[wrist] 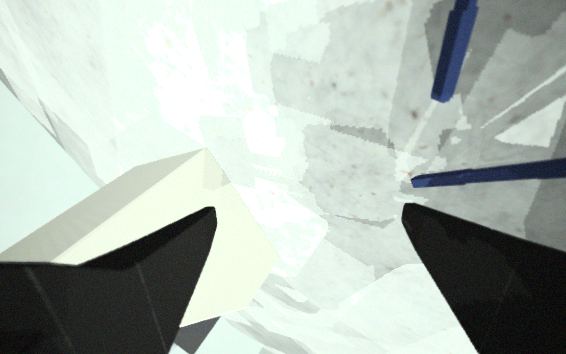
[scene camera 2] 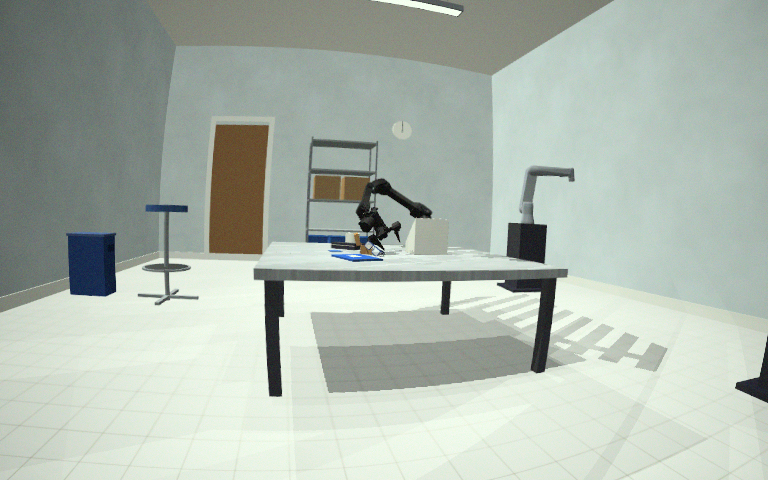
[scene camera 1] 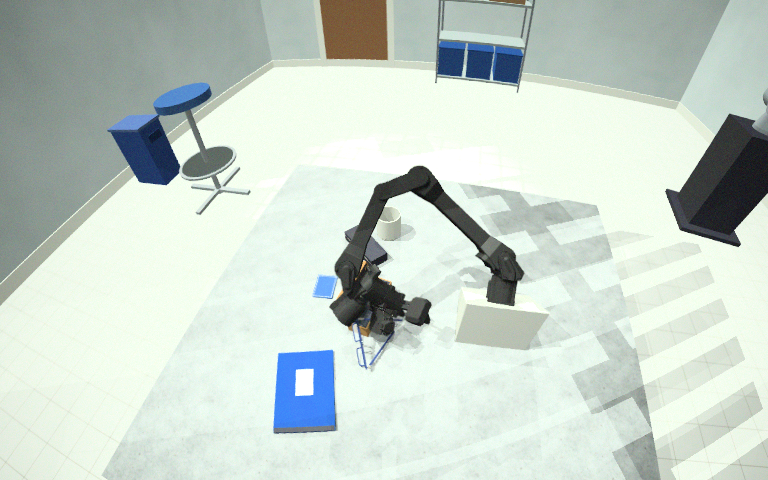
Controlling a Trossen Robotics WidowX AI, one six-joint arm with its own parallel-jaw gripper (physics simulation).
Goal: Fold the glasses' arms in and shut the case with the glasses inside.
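Frame: origin at the arm's base, x ahead, y right, z down, level; centimetres.
Seen in the pictures: gripper, fingertip midpoint: (wrist: pixel 308 213) (scene camera 2: pixel 392 246); arm's base, origin of the base link: (scene camera 2: pixel 427 226) (scene camera 1: pixel 501 301).
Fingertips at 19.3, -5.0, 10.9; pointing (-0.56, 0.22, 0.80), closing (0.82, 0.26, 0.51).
Pixels of each thing's top centre, then the offset from my fingertips to it, as dx, dy, dz. "spot": a spot on its surface instead.
- orange case, surface spot: (scene camera 1: pixel 365 332) spot: +11.3, -7.8, +1.5
- blue book, middle of its top: (scene camera 1: pixel 304 389) (scene camera 2: pixel 356 256) +19.3, -27.7, +3.0
- small blue card, middle of its top: (scene camera 1: pixel 324 286) +29.4, +2.8, +3.4
- dark box, middle of its top: (scene camera 1: pixel 365 241) (scene camera 2: pixel 345 242) +24.2, +21.1, +0.4
- white cup, surface spot: (scene camera 1: pixel 389 226) spot: +18.1, +27.1, -3.0
The blue-framed glasses (scene camera 1: pixel 381 348) (scene camera 2: pixel 373 248) are in front of the case, with the arms extended towards the right in scene camera 1. Parts of the two separate arms show in the wrist view, one arm (wrist: pixel 452 52) at the upper right and the other arm (wrist: pixel 490 173) near the right fingertip. The orange case (scene camera 1: pixel 365 332) (scene camera 2: pixel 364 249) is open, with its lid raised. The robot hides much of it. My gripper (scene camera 1: pixel 406 323) (scene camera 2: pixel 389 244) (wrist: pixel 308 213) is wide open and empty, low over the table beside the glasses. Whether the right finger touches an arm cannot be told.
The cream base block (scene camera 1: pixel 498 325) (scene camera 2: pixel 433 236) (wrist: pixel 240 255) stands to the right. A blue book (scene camera 1: pixel 305 410) lies at the front left, a small blue card (scene camera 1: pixel 325 286) left of the case. A dark box (scene camera 1: pixel 378 253) and a white cup (scene camera 1: pixel 389 226) are behind.
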